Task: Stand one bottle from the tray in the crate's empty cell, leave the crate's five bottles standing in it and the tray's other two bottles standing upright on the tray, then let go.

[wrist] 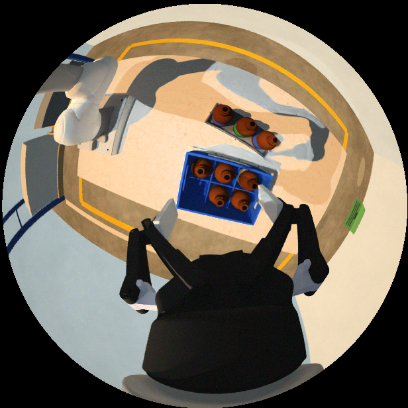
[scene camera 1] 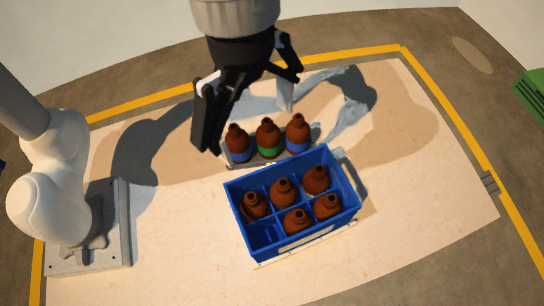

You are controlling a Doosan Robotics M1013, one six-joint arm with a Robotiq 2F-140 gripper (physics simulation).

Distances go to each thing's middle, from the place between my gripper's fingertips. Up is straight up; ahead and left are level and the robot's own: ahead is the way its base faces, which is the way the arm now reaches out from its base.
Scene:
Right now the green-banded bottle (scene camera 1: 268, 135) is 30 cm below my hand, 18 cm to the left of it and 7 cm ahead of it.

